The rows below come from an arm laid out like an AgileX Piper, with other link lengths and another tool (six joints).
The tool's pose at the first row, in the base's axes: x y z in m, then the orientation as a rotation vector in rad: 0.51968, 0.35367, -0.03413, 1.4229, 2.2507, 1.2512
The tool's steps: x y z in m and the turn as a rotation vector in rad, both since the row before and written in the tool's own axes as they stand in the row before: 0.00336, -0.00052, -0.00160, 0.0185, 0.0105, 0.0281; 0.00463, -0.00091, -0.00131, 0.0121, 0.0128, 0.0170; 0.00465, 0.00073, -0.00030, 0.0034, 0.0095, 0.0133; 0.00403, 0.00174, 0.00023, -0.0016, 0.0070, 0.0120; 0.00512, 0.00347, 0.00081, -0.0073, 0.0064, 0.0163; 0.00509, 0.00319, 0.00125, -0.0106, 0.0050, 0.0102; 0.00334, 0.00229, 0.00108, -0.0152, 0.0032, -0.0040; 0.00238, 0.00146, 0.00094, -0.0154, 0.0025, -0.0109; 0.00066, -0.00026, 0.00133, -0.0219, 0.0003, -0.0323; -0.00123, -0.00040, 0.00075, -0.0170, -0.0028, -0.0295; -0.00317, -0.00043, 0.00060, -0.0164, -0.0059, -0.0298; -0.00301, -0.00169, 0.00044, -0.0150, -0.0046, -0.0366
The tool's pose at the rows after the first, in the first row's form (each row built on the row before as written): 0.51671, 0.35544, -0.03266, 1.4628, 2.2625, 1.2523; 0.51305, 0.35834, -0.03118, 1.4854, 2.2744, 1.2585; 0.51107, 0.36206, -0.02906, 1.5013, 2.2775, 1.2686; 0.51041, 0.36571, -0.02670, 1.5147, 2.2746, 1.2805; 0.51075, 0.37079, -0.02309, 1.5321, 2.2636, 1.2983; 0.51119, 0.37600, -0.01988, 1.5407, 2.2511, 1.3161; 0.51177, 0.37956, -0.01775, 1.5295, 2.2396, 1.3324; 0.51214, 0.38217, -0.01643, 1.5093, 2.2306, 1.3462; 0.51236, 0.38346, -0.01718, 1.4597, 2.2231, 1.3572; 0.51315, 0.38289, -0.01831, 1.4167, 2.2169, 1.3609; 0.51490, 0.38068, -0.01994, 1.3749, 2.2090, 1.3604; 0.51578, 0.37832, -0.02234, 1.3246, 2.2054, 1.3573
